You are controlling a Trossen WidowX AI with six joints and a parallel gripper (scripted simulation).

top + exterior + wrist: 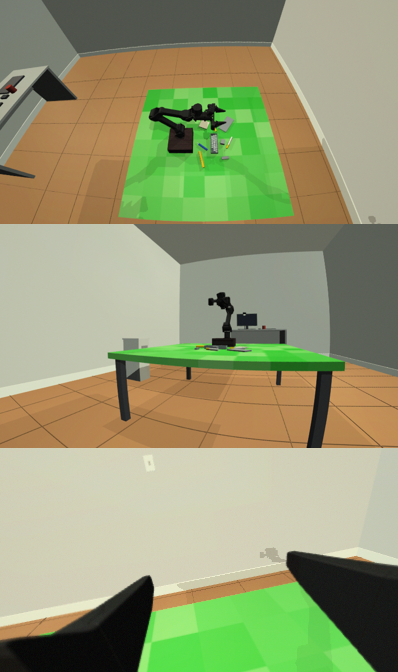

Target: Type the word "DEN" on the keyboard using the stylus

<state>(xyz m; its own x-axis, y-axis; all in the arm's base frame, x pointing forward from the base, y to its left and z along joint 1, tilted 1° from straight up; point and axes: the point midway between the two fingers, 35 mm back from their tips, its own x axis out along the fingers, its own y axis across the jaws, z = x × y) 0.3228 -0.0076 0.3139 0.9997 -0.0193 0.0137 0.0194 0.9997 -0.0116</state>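
The blue stylus is 39 cm below my gripper tip, 19 cm behind it and 4 cm to the right of it. From my gripper tip the other things lie so: grey block: 39 cm below, 15 cm to the right, 3 cm ahead; then grey plate: 39 cm below, 18 cm to the left, 6 cm ahead; then yellow pencil: 39 cm below, 17 cm to the right, 17 cm behind.
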